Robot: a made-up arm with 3 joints. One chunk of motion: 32 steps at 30 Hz.
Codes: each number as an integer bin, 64 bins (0 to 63) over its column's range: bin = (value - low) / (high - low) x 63, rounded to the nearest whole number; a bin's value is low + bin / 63 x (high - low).
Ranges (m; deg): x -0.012..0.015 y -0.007..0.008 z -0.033..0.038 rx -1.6..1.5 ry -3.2..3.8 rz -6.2..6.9
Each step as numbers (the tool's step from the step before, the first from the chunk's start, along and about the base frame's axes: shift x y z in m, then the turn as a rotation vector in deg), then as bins.
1 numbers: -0.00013 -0.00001 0.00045 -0.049 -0.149 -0.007
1 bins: 28 29 30 32 27 30
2 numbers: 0.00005 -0.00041 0.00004 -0.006 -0.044 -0.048
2 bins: 28 28 29 32 28 30
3 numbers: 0.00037 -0.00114 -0.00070 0.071 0.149 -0.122
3 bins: 29 25 29 34 30 29
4 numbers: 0.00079 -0.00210 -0.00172 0.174 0.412 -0.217
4 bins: 30 21 28 36 33 29
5 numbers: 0.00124 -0.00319 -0.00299 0.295 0.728 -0.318
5 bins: 31 16 27 39 35 28
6 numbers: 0.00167 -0.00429 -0.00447 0.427 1.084 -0.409
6 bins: 32 11 25 41 39 28
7 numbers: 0.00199 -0.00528 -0.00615 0.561 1.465 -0.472
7 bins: 33 7 24 44 42 28
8 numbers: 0.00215 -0.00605 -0.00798 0.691 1.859 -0.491
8 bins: 33 4 22 47 46 27
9 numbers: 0.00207 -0.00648 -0.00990 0.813 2.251 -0.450
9 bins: 33 2 20 49 49 28
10 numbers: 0.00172 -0.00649 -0.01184 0.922 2.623 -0.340
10 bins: 32 2 19 51 52 28
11 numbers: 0.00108 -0.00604 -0.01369 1.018 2.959 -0.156
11 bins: 31 4 17 53 55 29
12 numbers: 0.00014 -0.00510 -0.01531 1.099 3.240 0.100
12 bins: 28 8 16 55 58 30
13 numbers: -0.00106 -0.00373 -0.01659 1.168 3.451 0.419
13 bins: 26 14 15 56 60 32
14 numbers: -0.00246 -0.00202 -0.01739 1.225 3.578 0.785
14 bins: 22 21 14 57 61 34
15 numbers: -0.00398 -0.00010 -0.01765 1.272 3.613 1.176
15 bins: 19 29 14 58 61 35
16 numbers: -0.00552 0.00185 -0.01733 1.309 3.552 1.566
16 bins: 15 37 14 59 61 37
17 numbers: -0.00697 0.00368 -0.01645 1.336 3.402 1.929
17 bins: 12 45 15 60 59 39
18 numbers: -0.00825 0.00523 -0.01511 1.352 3.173 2.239
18 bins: 9 51 16 60 57 41
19 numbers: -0.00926 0.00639 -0.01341 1.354 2.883 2.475
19 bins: 6 56 17 60 55 42
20 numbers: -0.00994 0.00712 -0.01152 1.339 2.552 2.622
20 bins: 5 59 19 60 52 42
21 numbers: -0.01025 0.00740 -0.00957 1.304 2.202 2.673
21 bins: 4 60 21 59 49 43
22 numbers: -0.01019 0.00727 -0.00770 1.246 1.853 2.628
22 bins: 4 60 22 58 45 42
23 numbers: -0.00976 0.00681 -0.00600 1.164 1.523 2.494
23 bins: 5 58 24 56 43 42
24 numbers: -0.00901 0.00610 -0.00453 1.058 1.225 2.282
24 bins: 7 55 25 54 40 41
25 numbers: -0.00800 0.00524 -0.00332 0.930 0.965 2.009
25 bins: 9 51 26 51 37 39
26 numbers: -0.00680 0.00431 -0.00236 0.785 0.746 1.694
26 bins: 12 48 27 48 36 38
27 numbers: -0.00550 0.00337 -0.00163 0.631 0.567 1.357
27 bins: 15 44 28 45 34 36
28 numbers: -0.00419 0.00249 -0.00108 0.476 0.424 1.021
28 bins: 18 40 28 42 33 35
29 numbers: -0.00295 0.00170 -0.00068 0.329 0.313 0.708
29 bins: 21 37 29 39 32 33
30 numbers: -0.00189 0.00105 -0.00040 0.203 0.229 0.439
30 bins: 24 34 29 37 31 32
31 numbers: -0.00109 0.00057 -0.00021 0.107 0.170 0.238
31 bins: 25 32 29 35 30 31
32 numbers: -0.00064 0.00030 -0.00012 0.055 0.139 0.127
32 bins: 27 31 29 34 30 30
